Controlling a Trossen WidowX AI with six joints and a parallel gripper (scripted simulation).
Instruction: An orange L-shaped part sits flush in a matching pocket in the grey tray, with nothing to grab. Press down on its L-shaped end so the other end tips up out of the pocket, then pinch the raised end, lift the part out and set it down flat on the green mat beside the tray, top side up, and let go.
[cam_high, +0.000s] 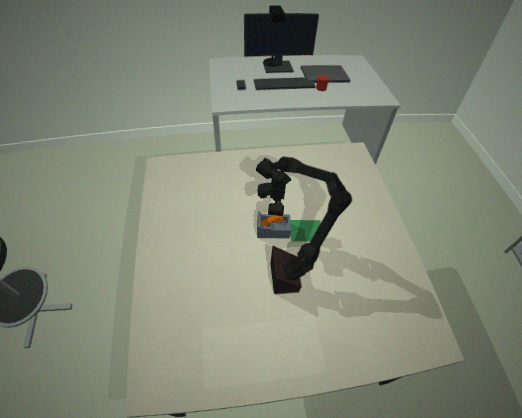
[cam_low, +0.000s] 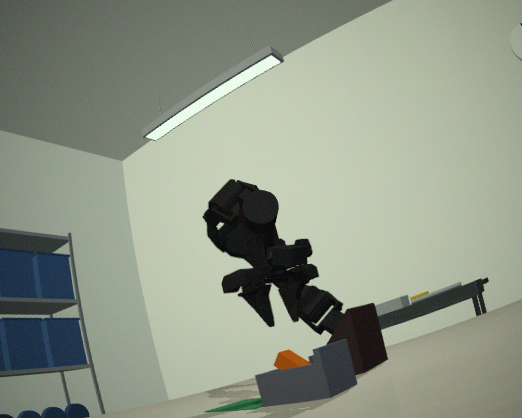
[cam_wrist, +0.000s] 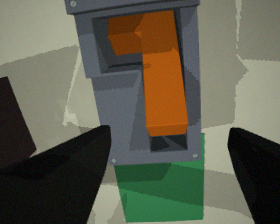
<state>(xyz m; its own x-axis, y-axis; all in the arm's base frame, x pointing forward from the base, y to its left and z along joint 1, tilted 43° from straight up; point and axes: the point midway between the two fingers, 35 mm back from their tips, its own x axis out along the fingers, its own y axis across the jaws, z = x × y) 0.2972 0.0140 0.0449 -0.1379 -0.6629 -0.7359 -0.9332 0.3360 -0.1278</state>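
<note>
My gripper tip is now 10 mm past the orange L-shaped part, 30 mm to the right of it and 100 mm above it. From my gripper tip the other things lie so: green mat 50 mm behind, 140 mm to the right, 160 mm below.
</note>
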